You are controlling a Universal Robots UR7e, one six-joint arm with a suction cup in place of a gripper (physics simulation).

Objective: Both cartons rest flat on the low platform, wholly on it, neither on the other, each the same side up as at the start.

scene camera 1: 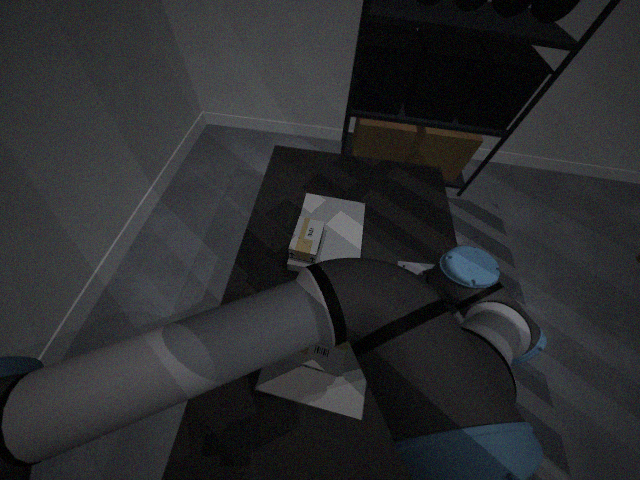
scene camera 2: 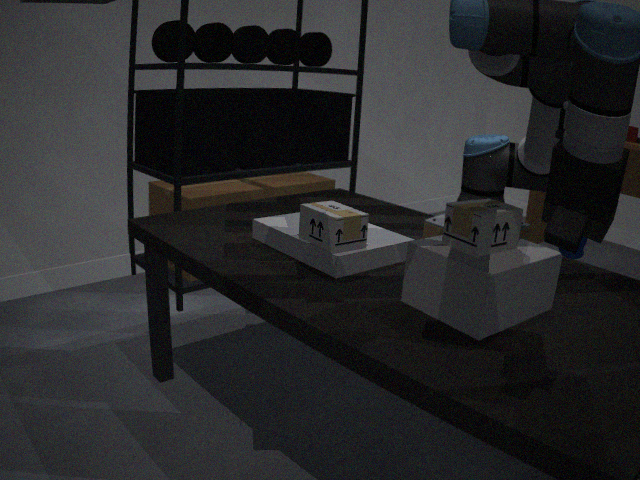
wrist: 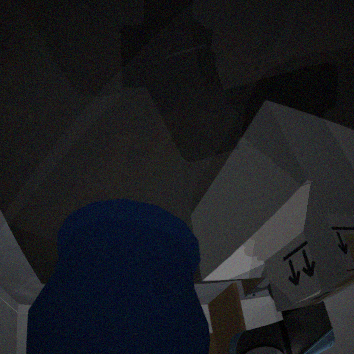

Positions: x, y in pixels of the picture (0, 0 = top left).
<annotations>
A low platform shows in scene camera 1 [342, 238] and in scene camera 2 [383, 247]; in the wrist view it is out of frame.
</annotations>
